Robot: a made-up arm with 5 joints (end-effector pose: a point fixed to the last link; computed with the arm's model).
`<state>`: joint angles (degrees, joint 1 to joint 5).
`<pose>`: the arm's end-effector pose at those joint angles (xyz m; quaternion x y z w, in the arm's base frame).
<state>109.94 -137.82 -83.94 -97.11 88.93</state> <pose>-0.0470 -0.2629 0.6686 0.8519 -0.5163 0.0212 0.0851</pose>
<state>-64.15 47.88 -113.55 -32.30 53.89</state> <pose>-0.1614 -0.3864 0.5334 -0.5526 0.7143 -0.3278 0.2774</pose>
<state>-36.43 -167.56 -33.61 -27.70 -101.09</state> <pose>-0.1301 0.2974 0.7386 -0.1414 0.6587 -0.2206 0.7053</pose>
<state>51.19 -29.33 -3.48 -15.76 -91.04</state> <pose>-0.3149 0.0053 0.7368 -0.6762 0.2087 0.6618 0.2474</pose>
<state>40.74 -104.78 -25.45 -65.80 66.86</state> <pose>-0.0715 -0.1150 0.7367 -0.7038 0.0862 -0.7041 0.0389</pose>
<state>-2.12 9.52 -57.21 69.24 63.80</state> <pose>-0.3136 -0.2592 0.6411 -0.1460 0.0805 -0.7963 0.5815</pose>
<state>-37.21 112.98 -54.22 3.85 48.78</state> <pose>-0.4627 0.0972 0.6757 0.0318 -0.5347 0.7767 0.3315</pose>
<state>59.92 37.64 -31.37 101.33 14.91</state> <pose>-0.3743 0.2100 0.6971 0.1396 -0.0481 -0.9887 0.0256</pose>
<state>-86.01 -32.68 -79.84 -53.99 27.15</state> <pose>0.2514 0.0640 0.6470 -0.7746 -0.0565 -0.4795 0.4085</pose>
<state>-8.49 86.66 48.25 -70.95 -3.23</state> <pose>-0.1744 0.1621 0.5799 0.0189 0.4325 0.2436 0.8679</pose>
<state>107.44 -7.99 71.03 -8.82 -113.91</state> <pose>-0.0593 0.2184 0.5381 -0.1745 0.7757 0.6063 0.0173</pose>
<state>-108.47 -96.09 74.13 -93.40 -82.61</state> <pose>0.0246 0.0417 0.5061 0.5310 0.8225 -0.1338 0.1535</pose>
